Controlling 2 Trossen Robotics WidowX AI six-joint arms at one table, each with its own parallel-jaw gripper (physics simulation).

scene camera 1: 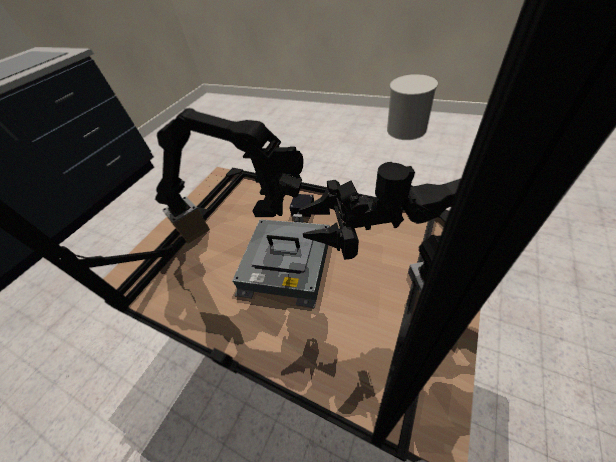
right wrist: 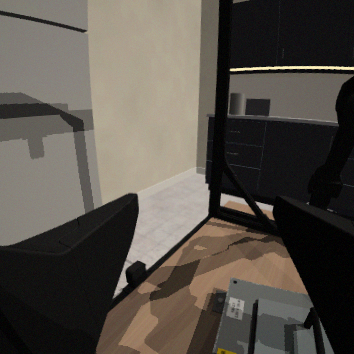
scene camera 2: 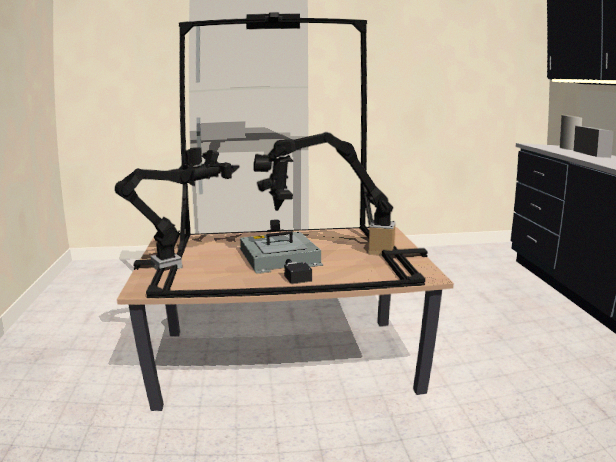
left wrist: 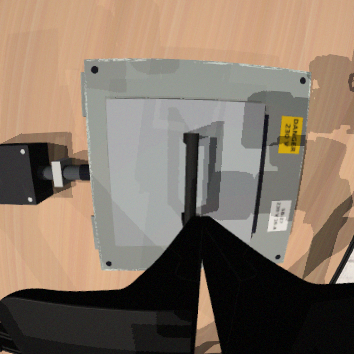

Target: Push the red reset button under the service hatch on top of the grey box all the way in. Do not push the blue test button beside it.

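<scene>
The grey box stands on the table. Its service hatch lies flat and closed on top, with a black bar handle standing up from it. The red reset button and the blue test button do not show in any view. My left gripper is shut and empty, pointing down above the box and clear of the handle. My right gripper is open and empty, raised beside the box and pointing sideways.
A black block is joined by a short cable gland to one side of the box. A yellow danger label and a white label lie beside the hatch. Black frame rails edge the table.
</scene>
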